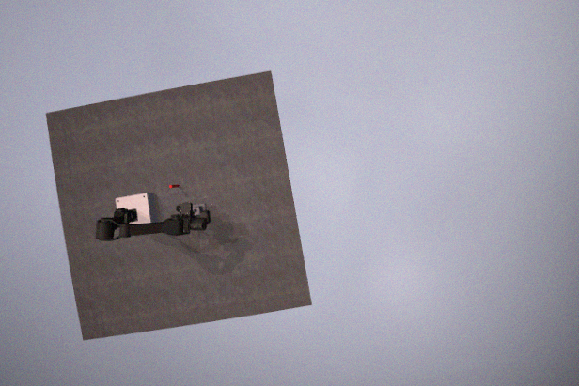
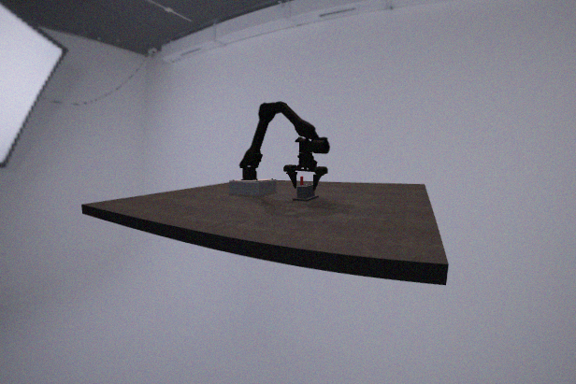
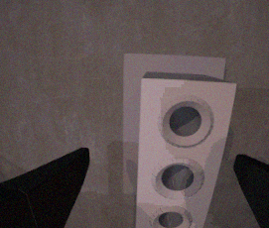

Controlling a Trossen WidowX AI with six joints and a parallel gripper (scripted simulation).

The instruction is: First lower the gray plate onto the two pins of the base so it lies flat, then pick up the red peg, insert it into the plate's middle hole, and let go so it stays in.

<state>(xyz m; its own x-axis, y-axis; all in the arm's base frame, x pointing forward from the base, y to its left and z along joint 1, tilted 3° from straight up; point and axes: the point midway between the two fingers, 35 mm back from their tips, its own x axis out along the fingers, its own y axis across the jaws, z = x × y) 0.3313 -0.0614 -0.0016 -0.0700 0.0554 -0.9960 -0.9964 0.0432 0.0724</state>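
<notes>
Now: gripper tip 10 mm short of the gray plate. From my gripper tip the other things lie so: red peg: 180 mm to the left, 90 mm behind.
</notes>
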